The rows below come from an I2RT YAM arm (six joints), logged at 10 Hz.
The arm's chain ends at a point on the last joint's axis. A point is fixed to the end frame.
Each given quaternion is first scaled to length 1.
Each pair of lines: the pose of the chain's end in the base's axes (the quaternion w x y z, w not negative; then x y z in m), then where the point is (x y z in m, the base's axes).
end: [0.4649 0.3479 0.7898 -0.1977 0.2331 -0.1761 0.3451]
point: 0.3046 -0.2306 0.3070
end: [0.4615 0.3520 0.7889 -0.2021 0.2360 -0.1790 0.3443]
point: 0.3066 -0.2344 0.3058
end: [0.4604 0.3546 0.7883 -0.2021 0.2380 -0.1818 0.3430]
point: 0.3083 -0.2375 0.3044
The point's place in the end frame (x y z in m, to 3 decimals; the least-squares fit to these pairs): -0.010 0.015 0.096
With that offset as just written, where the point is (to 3 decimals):
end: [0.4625 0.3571 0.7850 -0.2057 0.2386 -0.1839 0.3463]
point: 0.309 -0.240 0.308
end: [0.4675 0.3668 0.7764 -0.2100 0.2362 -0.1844 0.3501]
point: 0.306 -0.243 0.314
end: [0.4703 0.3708 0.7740 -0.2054 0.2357 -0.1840 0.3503]
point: 0.305 -0.242 0.314
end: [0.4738 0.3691 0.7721 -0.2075 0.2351 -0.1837 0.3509]
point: 0.305 -0.242 0.316
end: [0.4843 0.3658 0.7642 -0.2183 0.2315 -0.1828 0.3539]
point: 0.301 -0.243 0.321
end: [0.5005 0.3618 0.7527 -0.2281 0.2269 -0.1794 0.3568]
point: 0.297 -0.241 0.328
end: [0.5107 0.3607 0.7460 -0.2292 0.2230 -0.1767 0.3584]
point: 0.294 -0.238 0.332
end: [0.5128 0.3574 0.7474 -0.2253 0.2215 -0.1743 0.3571]
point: 0.293 -0.235 0.331
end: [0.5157 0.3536 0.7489 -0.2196 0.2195 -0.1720 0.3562]
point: 0.292 -0.232 0.330
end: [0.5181 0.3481 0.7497 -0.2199 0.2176 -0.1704 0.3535]
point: 0.291 -0.230 0.328
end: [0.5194 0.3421 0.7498 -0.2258 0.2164 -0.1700 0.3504]
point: 0.290 -0.229 0.326
